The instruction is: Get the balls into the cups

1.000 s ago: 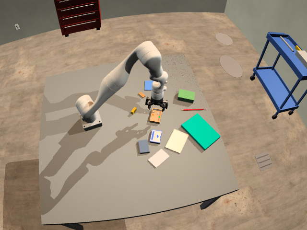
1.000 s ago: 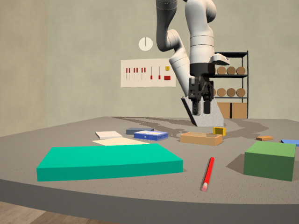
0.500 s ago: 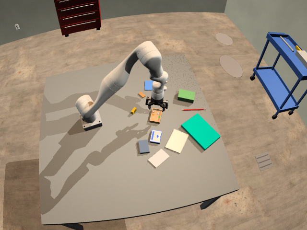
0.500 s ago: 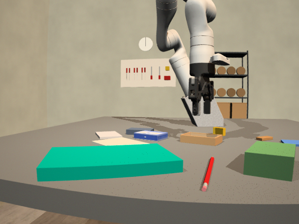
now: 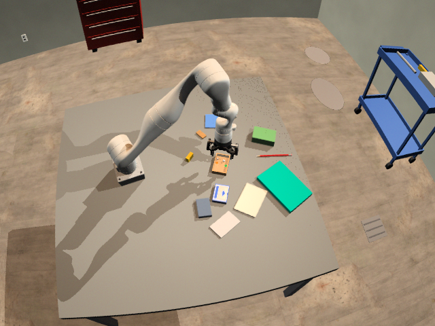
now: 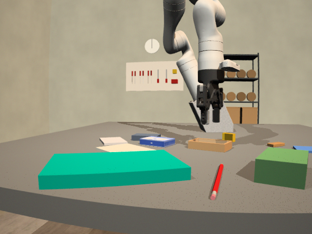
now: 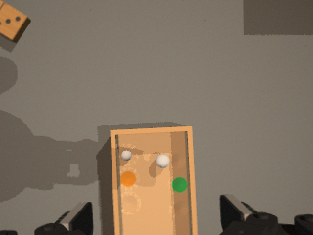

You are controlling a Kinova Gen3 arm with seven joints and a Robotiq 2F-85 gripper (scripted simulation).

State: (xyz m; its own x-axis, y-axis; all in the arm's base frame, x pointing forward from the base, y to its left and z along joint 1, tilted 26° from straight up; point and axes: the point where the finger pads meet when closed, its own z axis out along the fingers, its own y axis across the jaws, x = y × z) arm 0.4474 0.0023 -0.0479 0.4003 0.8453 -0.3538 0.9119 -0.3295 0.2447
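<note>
Now: the covered wooden puzzle 7 cm below my hand. The rest, counted from my hand: yellow block 14 cm behind, 7 cm to the left, 7 cm below; grey box 22 cm to the right, 13 cm behind, 7 cm below; cream sheet 22 cm to the right, 9 cm ahead, 8 cm below.
</note>
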